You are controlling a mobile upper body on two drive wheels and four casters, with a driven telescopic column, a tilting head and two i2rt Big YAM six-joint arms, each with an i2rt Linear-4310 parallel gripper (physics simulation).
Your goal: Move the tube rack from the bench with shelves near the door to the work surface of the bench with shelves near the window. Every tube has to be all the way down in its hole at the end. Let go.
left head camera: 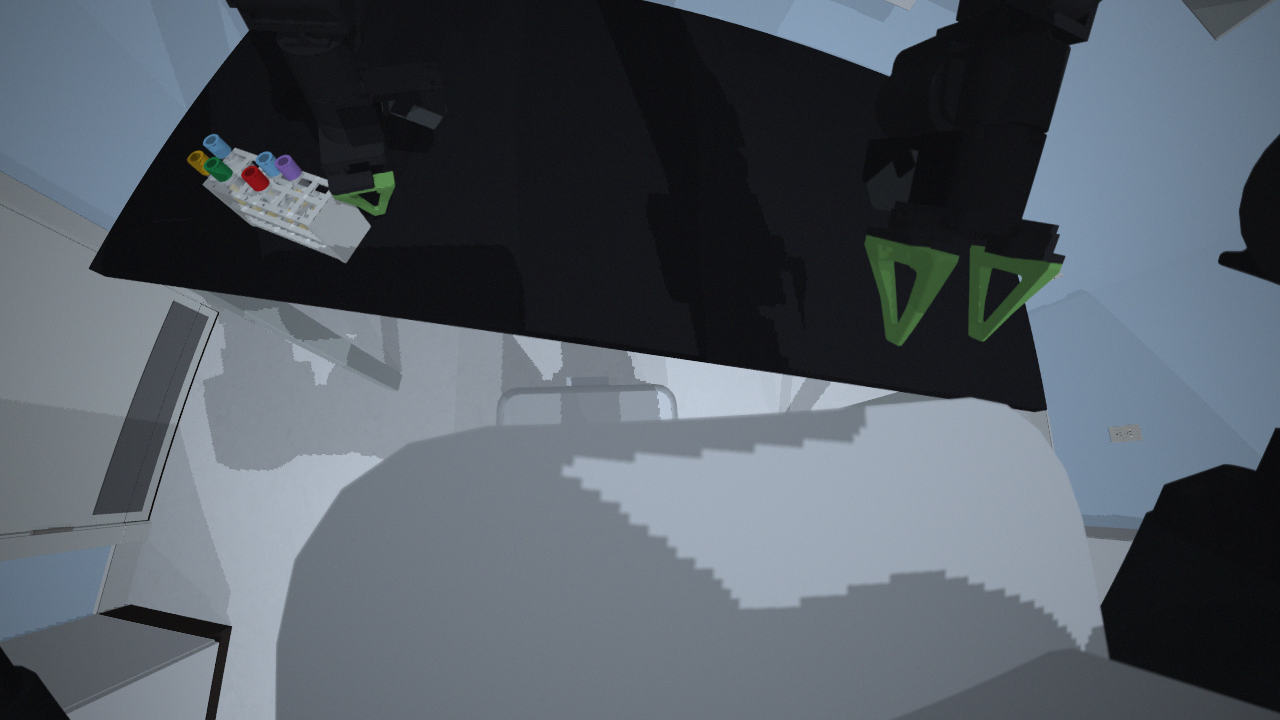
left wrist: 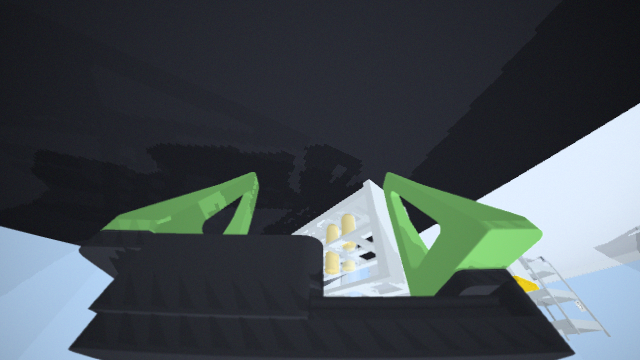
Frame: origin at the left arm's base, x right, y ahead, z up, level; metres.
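Where they show: left gripper, fingertip midpoint: (left head camera: 375, 184) (left wrist: 320, 179); right gripper, fingertip midpoint: (left head camera: 937, 340).
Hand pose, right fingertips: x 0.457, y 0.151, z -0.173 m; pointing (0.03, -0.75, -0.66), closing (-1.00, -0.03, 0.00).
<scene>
After its pixels a point has its place.
A white tube rack (left head camera: 349, 234) @(x -0.103, y 0.367, z -0.376 m) (left wrist: 392, 240) @(x -0.096, y 0.383, z -0.344 m) stands on the black bench top (left head camera: 572, 223) @(x 0.178, y 0.397, z -0.400 m) at the upper left of the head view. Several tubes with blue, yellow, green, red and purple caps stand in it; how deep they sit cannot be told. My left gripper (left wrist: 320, 179) @(x -0.084, y 0.443, z -0.374 m) is open, close to the rack's near end. In the left wrist view its right-hand finger overlaps the rack's edge; contact cannot be told. In the head view one green fingertip shows beside the rack. My right gripper (left head camera: 939, 342) @(x 0.457, y 0.151, z -0.173 m) is open and empty, over the right part of the bench top.
The bench's front edge runs across the head view, with grey floor below it. A white door or cabinet (left head camera: 53, 447) @(x -1.276, y 0.149, z -0.967 m) stands at the left. A wire shelf cart (left wrist: 555, 296) @(x -1.383, y -2.771, z -0.916 m) with a yellow item shows at the lower right of the left wrist view.
</scene>
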